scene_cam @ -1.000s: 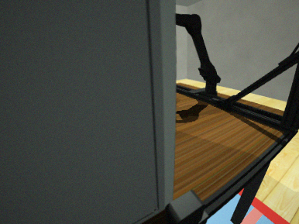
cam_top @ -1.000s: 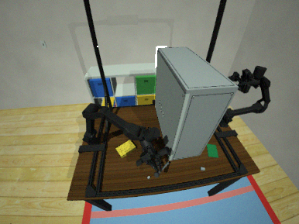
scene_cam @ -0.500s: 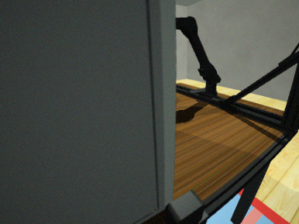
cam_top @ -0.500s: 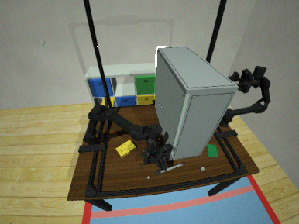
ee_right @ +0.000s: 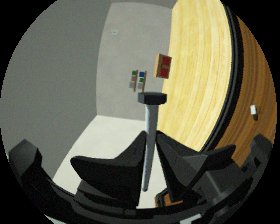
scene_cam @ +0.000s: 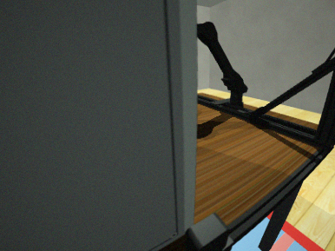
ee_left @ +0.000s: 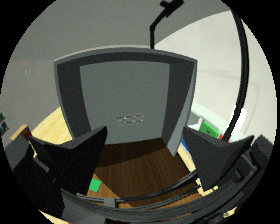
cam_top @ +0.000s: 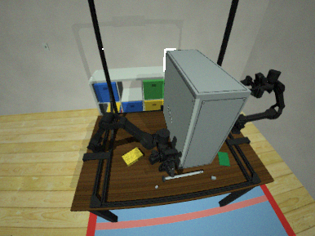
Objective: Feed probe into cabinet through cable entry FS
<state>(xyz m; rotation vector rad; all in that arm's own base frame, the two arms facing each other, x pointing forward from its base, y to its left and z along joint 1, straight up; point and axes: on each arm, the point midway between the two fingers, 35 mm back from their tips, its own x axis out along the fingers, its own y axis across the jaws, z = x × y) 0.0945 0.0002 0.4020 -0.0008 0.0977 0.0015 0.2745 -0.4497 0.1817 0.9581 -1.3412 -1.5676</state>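
My right gripper is now 60 mm to the right of the probe, 30 mm short of it and 10 mm above it.
My left gripper is now 35 cm short of the probe, 50 cm to the left of it and 23 cm above it.
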